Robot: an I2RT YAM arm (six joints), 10 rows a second.
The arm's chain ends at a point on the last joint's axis. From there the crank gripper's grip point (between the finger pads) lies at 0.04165 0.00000 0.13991 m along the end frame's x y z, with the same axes.
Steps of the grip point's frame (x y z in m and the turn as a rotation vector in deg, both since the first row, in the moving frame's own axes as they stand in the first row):
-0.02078 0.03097 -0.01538 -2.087 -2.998 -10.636
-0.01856 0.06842 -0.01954 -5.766 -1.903 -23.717
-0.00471 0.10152 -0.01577 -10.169 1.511 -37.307
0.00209 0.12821 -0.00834 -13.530 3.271 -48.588
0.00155 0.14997 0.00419 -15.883 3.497 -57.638
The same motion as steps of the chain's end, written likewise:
-0.01321 0.03287 -0.01740 -2.087 -2.998 -10.636
-0.01339 0.07047 -0.02096 -5.766 -1.903 -23.717
-0.00739 0.10489 -0.01490 -10.169 1.511 -37.307
-0.00393 0.13364 -0.00630 -13.530 3.271 -48.588
-0.00402 0.15679 0.00614 -15.883 3.497 -57.638

